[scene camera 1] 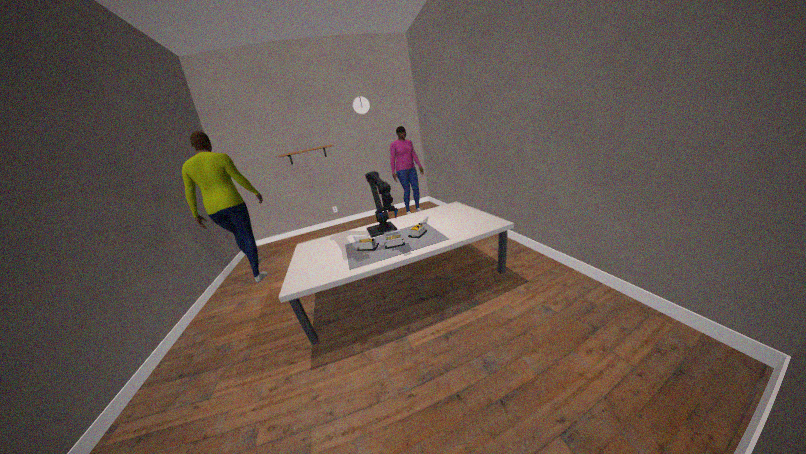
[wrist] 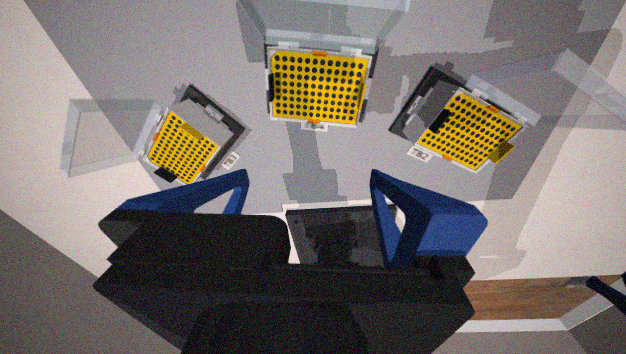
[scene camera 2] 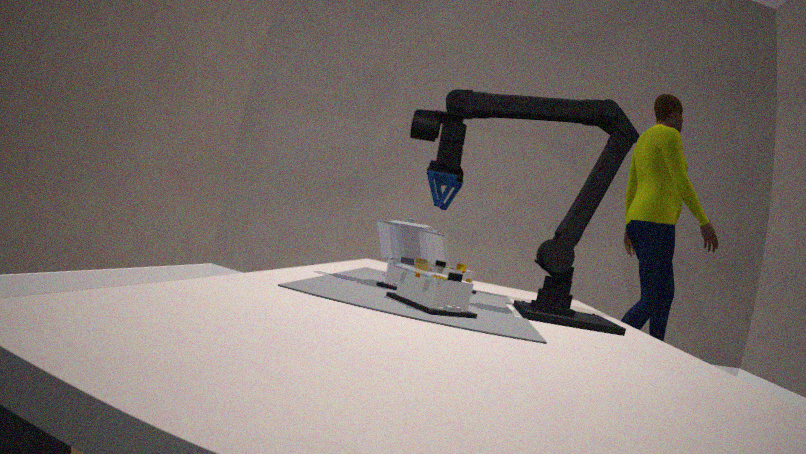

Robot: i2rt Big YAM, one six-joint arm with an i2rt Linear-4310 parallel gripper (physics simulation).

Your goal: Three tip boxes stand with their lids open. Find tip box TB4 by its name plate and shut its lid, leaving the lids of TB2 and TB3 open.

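Places are measured from the arm's base along level axes (x ahead, y left, z up), in metres.
Where they show: gripper, fingertip midpoint: (scene camera 1: pixel 389 219) (wrist: pixel 307 176) (scene camera 2: pixel 440 208); arm's base, origin of the base link: (scene camera 1: pixel 384 228) (wrist: pixel 332 235) (scene camera 2: pixel 551 311).
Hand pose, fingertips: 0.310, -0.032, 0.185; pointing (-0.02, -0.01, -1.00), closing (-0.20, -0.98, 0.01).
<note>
Each offset is from my fingertips to the top centre of the thing, as dx, dy, dz. "pt": to the spot under its first point. Level surfaces: height alone.
The middle tip box, TB4 (wrist: pixel 316 89) (scene camera 1: pixel 394 240), stands with its clear lid (wrist: pixel 327 19) (scene camera 2: pixel 414 242) open on the side away from the arm's base. Its name plate @(pt -0.033, +0.013, -0.197) (wrist: pixel 314 126) is partly covered and unreadable in the wrist view. TB3 (wrist: pixel 182 150) (scene camera 1: pixel 417 230) is at the left in the wrist view, its clear lid @(pt +0.056, +0.264, -0.096) (wrist: pixel 107 132) open outward. TB2 (wrist: pixel 470 131) (scene camera 1: pixel 366 244) is at the right, its lid @(pt -0.027, -0.233, -0.133) (wrist: pixel 505 100) open too. My gripper (wrist: pixel 307 176) (scene camera 2: pixel 443 207) is open and empty, above the boxes and, in the wrist view, on the base side of TB4.
The boxes stand on a grey mat @(dz -0.199) (wrist: pixel 200 40) (scene camera 2: pixel 332 293) on a white table @(dz -0.202) (scene camera 1: pixel 315 265) (scene camera 2: pixel 282 366). The arm's black base (scene camera 2: pixel 569 320) (wrist: pixel 327 235) stands beside the mat. One person (scene camera 1: pixel 211 183) (scene camera 2: pixel 657 174) is beyond the table, and another (scene camera 1: pixel 403 155) stands near the back wall.
</note>
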